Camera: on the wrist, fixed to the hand. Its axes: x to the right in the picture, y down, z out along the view.
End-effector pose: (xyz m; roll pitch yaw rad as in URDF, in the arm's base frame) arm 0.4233 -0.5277 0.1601 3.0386 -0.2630 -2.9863
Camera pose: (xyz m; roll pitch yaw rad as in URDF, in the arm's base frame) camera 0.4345 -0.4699 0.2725 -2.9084 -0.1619 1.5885
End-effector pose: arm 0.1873 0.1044 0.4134 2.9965 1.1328 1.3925
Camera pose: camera 0.2564 0.2029 0.4536 1.9538 -0.1798 -0.0023
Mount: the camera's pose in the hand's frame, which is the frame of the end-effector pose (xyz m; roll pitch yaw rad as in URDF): 0.0099 0.0668 -0.1074 -0.0416 0.0895 1.6601
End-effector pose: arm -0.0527 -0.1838 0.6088 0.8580 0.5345 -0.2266
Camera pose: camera -0.0261 -0.0617 0.5868 0.5836 -0.6955 0.9763
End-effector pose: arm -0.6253 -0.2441 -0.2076 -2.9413 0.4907 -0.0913
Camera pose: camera -0.5814 -0.3353 -0.1312 2.5928 0.0550 -1.7927
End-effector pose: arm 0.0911 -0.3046 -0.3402 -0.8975 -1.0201 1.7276
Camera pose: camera 0.1162 -0.1926 -0.3941 -1.2785 0.5360 2.4198
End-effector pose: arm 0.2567 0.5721 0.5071 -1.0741 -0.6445 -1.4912
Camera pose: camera 0.2002 0.4934 0.4252 -1.0850 0.9021 -0.8022
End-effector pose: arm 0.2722 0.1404 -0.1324 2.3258 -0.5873 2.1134
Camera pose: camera 0.2751 0.0727 -0.0251 -2.3203 -0.6475 -0.1482
